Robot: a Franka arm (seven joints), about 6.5 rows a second.
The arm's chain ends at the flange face. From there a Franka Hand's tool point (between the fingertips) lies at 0.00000 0.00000 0.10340 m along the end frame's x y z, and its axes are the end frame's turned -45 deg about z.
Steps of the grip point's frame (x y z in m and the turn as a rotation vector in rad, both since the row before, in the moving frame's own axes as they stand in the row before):
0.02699, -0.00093, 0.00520, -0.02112, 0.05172, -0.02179
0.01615, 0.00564, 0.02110, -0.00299, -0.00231, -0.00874
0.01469, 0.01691, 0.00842, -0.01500, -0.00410, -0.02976
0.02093, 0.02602, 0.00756, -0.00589, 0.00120, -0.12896
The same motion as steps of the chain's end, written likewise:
0.01313, -0.01745, 0.00536, 0.02164, 0.05151, -0.02179
0.01536, -0.00782, 0.02110, -0.00375, 0.00048, -0.00874
0.02153, 0.00019, 0.00843, -0.01351, 0.00771, -0.02976
0.03266, 0.00329, 0.00756, -0.00332, 0.00501, -0.12896

